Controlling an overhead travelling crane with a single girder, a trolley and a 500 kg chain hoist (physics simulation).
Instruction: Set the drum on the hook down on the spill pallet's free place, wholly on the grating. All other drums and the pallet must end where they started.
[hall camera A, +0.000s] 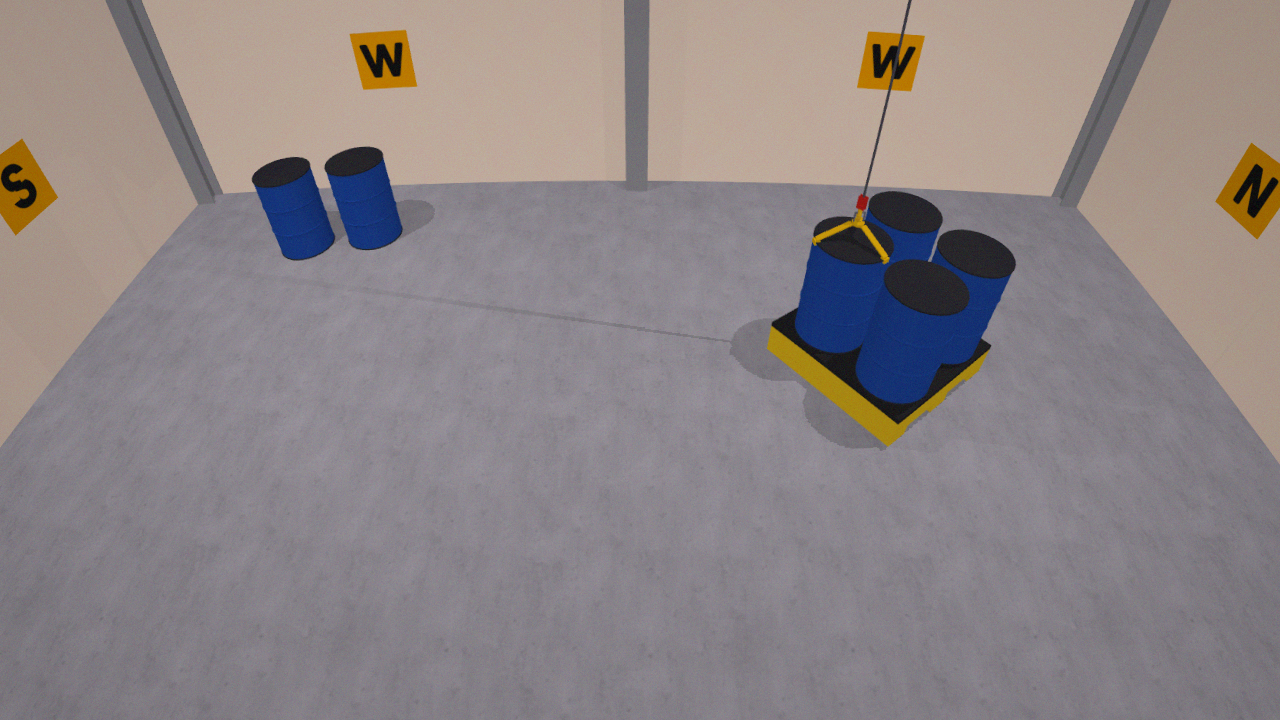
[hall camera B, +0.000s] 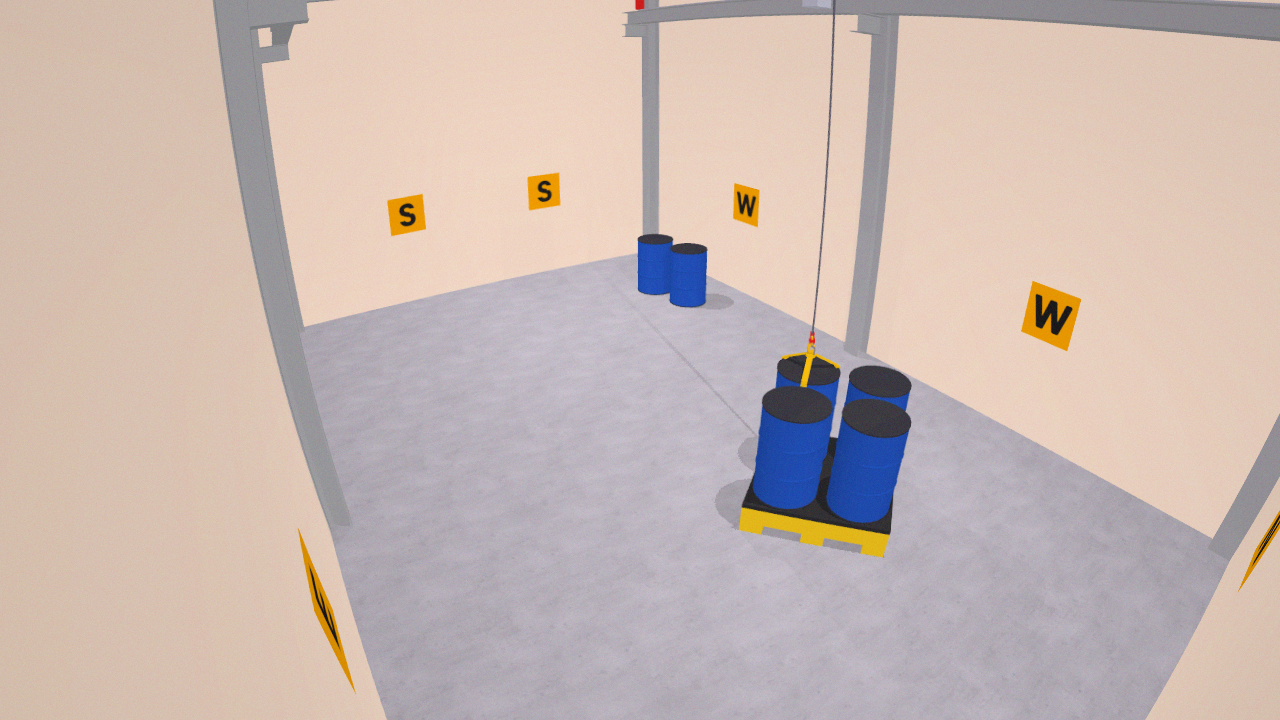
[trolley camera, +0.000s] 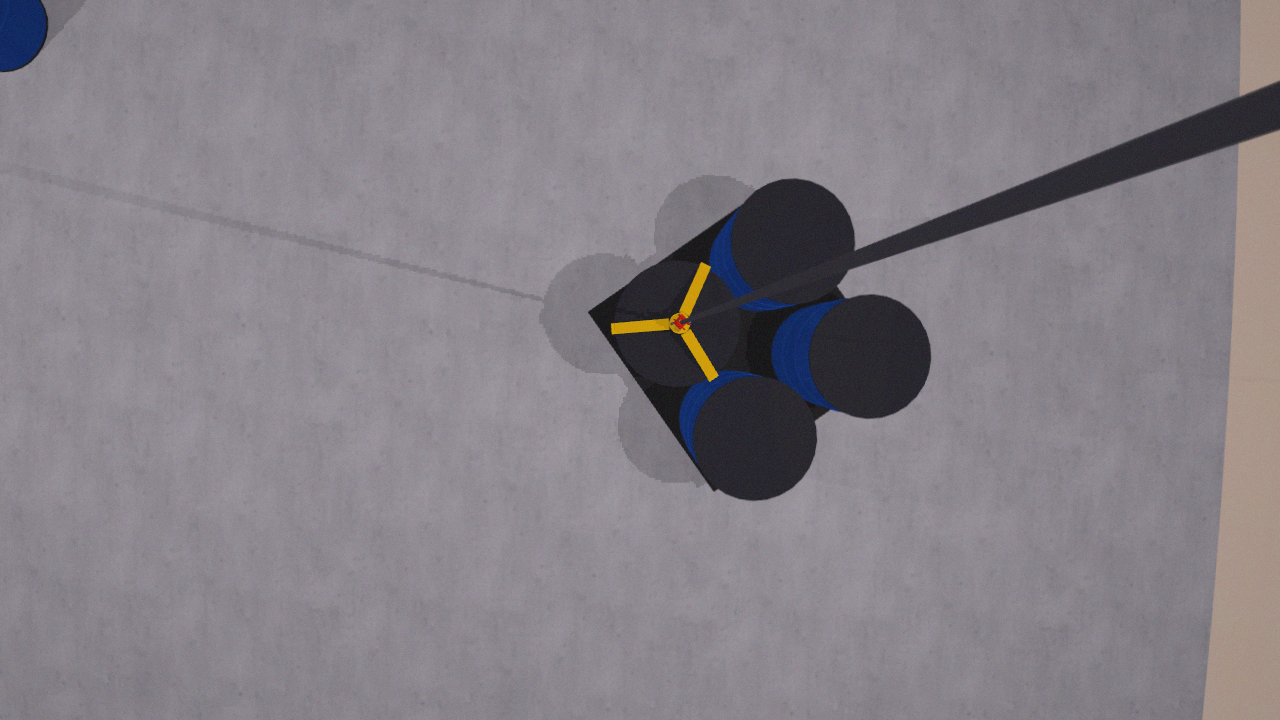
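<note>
The blue drum on the hook (hall camera A: 836, 304) (hall camera B: 787, 377) (trolley camera: 653, 300) stands upright at the left corner of the yellow and black spill pallet (hall camera A: 823, 380) (hall camera B: 811, 539) (trolley camera: 666, 400) in the trolley view. Its base appears to rest on the grating, inside the edge. My three-armed gripper (hall camera A: 856, 240) (hall camera B: 809, 365) (trolley camera: 680, 323) is shut on this drum, its arms reaching to the lid rim. Three other drums stand upright on the pallet: one at the front (hall camera A: 913, 331) (hall camera B: 792, 447) (trolley camera: 754, 438), one at the right (hall camera A: 973, 255) (hall camera B: 868, 461) (trolley camera: 870, 356), one at the back (hall camera A: 904, 214) (hall camera B: 879, 385) (trolley camera: 792, 232). Small gaps to them are partly hidden.
Two more blue drums (hall camera A: 295, 214) (hall camera A: 365, 205) (hall camera B: 655, 266) (hall camera B: 688, 275) stand upright near the south-west corner, and part of one (trolley camera: 16, 31) shows in the trolley view. The hoist chain (hall camera A: 881, 116) (hall camera B: 825, 179) (trolley camera: 984, 201) runs up from the gripper. A grey column (hall camera B: 872, 197) stands at the west wall.
</note>
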